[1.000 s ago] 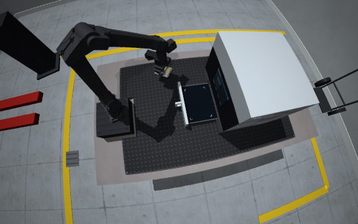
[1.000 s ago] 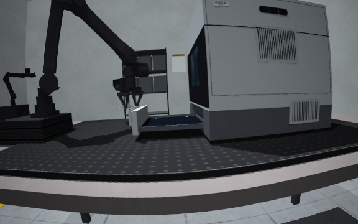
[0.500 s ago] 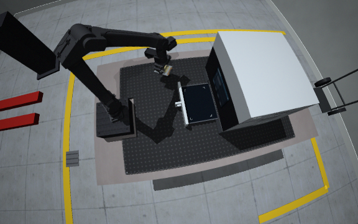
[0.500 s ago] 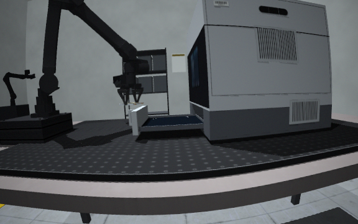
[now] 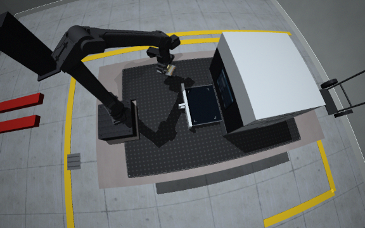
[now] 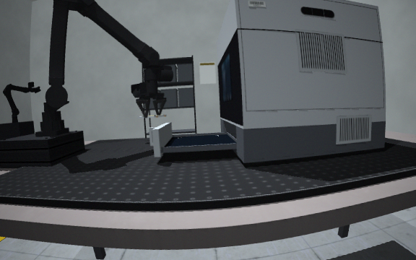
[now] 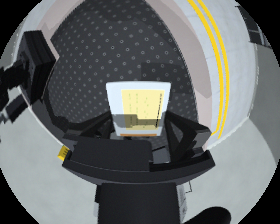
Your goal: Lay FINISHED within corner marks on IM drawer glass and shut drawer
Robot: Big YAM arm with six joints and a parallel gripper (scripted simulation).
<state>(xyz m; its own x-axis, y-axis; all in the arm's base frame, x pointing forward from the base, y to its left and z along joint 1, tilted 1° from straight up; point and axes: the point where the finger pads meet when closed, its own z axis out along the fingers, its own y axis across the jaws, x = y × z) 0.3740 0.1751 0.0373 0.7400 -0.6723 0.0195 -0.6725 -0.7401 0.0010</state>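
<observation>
Right now my hand is 280 mm to the left of the drawer, 150 mm short of it and 60 mm above it. The rest, counted from my hand: finished cassette 10 mm ahead.
</observation>
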